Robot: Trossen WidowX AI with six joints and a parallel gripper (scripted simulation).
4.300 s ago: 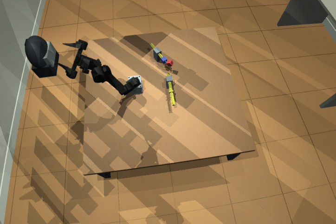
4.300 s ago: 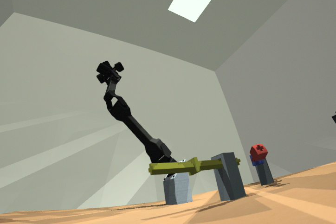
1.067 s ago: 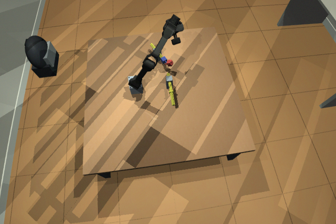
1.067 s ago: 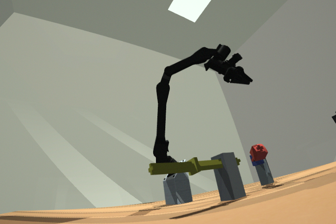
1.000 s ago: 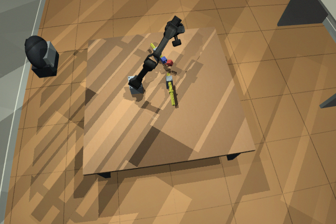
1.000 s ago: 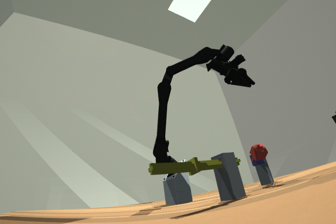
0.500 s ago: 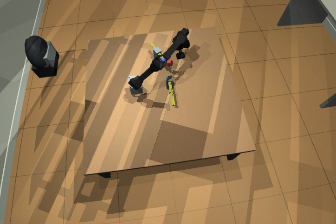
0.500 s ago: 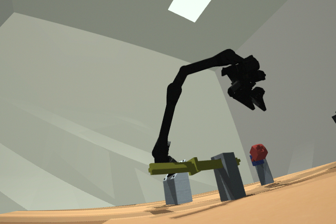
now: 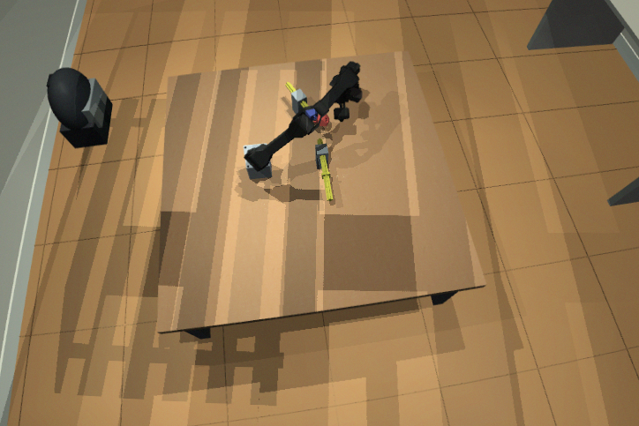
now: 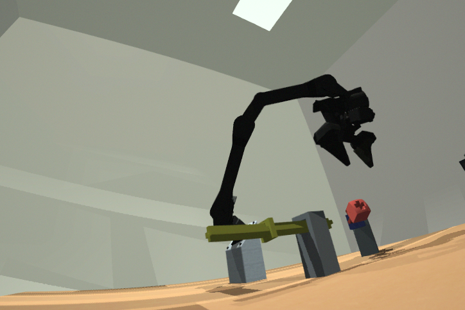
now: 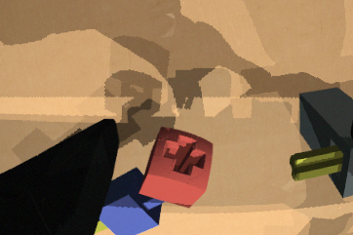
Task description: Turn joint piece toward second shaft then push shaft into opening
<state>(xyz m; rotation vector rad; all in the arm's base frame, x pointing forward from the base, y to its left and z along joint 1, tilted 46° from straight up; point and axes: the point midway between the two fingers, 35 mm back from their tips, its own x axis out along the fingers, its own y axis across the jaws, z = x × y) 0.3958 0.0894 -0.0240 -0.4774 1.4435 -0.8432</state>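
Now: the red joint piece 70 mm behind my gripper tip, 50 mm to the left of it and 90 mm below it.
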